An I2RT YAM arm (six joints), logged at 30 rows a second.
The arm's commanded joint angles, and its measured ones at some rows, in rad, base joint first. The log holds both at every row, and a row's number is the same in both.
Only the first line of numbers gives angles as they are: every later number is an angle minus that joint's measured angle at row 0.
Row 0, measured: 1.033, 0.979, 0.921, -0.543, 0.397, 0.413
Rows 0 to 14, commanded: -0.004, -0.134, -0.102, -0.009, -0.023, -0.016; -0.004, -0.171, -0.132, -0.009, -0.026, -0.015; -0.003, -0.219, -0.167, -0.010, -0.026, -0.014; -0.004, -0.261, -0.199, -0.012, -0.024, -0.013; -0.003, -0.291, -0.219, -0.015, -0.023, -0.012; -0.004, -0.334, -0.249, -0.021, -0.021, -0.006; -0.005, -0.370, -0.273, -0.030, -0.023, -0.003; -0.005, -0.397, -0.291, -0.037, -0.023, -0.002; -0.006, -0.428, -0.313, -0.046, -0.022, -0.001; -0.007, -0.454, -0.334, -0.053, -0.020, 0.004; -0.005, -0.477, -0.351, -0.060, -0.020, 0.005; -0.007, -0.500, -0.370, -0.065, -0.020, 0.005; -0.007, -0.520, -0.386, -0.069, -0.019, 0.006; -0.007, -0.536, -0.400, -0.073, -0.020, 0.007; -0.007, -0.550, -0.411, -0.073, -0.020, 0.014
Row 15, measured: -0.001, -0.521, -0.387, -0.050, -0.016, -0.003
